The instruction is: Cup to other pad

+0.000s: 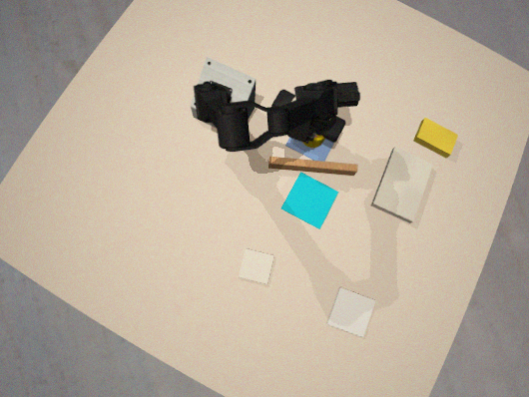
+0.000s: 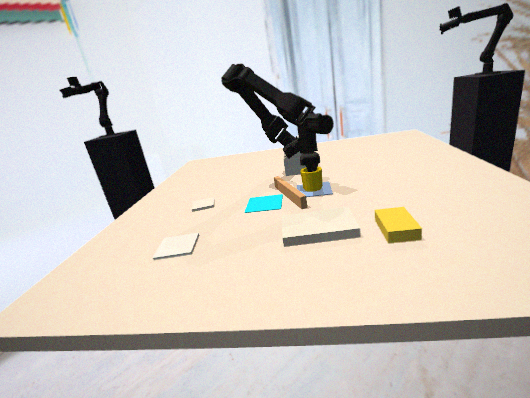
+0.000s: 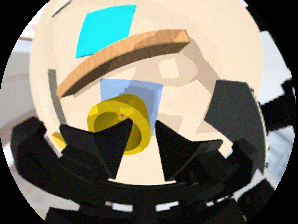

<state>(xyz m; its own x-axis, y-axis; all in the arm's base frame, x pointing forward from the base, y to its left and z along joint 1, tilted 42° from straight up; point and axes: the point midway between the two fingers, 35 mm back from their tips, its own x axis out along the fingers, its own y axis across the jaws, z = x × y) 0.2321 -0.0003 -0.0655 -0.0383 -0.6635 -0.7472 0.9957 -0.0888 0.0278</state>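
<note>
My gripper tip is 2 cm short of the yellow cup. The rest, counted from my gripper tip: cyan pad 17 cm to the right, 9 cm ahead, 4 cm below; blue pad 4 cm below, 3 cm ahead; brown wooden bar 9 cm to the right, 6 cm ahead, 2 cm below.
</note>
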